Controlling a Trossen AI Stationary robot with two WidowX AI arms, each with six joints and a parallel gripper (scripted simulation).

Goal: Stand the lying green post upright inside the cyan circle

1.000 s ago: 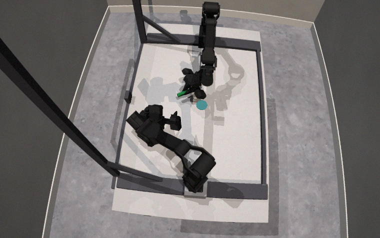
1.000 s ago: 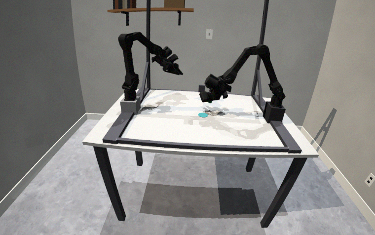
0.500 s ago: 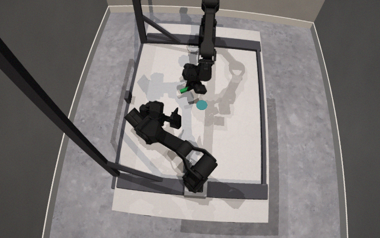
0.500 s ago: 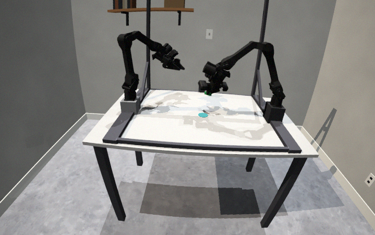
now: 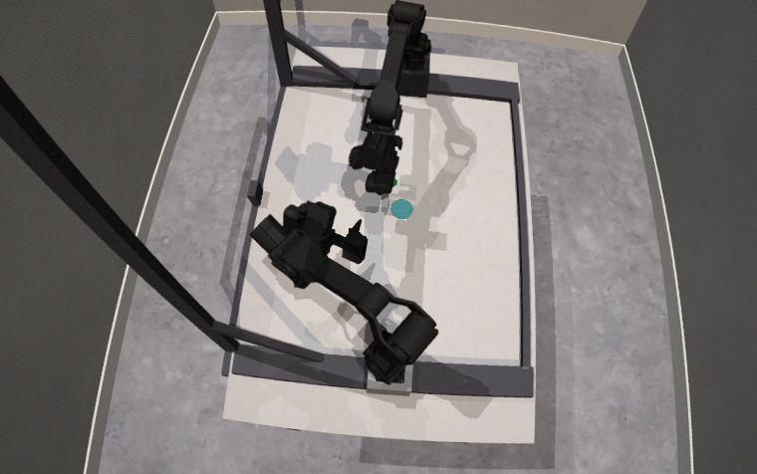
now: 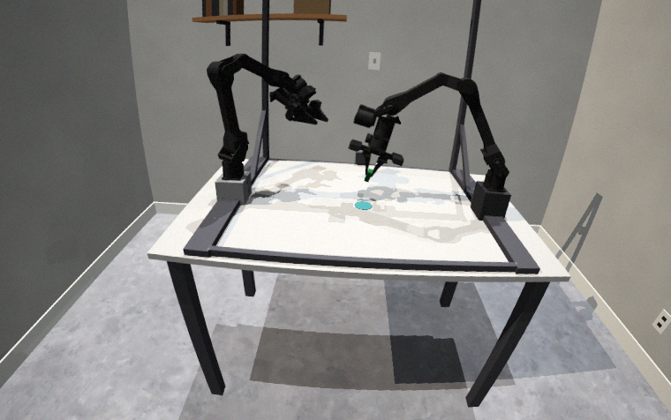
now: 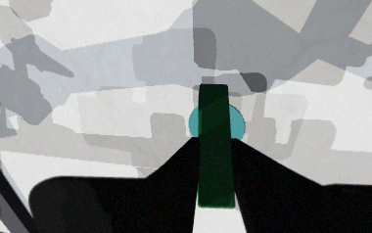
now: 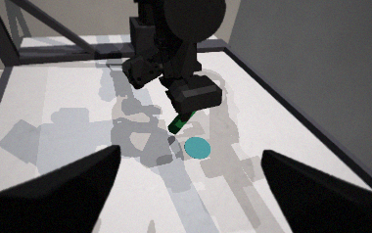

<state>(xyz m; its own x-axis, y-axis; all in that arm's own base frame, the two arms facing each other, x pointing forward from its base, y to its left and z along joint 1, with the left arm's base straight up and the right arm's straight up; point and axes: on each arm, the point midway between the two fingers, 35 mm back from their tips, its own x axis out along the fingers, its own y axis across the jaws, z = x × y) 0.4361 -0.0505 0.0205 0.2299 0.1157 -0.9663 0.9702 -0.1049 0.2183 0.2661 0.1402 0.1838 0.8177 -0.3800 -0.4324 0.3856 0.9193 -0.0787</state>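
Observation:
The green post lies 1 cm to the right of my left hand and 3 cm below it. Round my left hand: dark frame rail (38 cm ahead, 2 cm to the right, 12 cm below); cyan circle (5 cm ahead, 2 cm to the right, 13 cm below).

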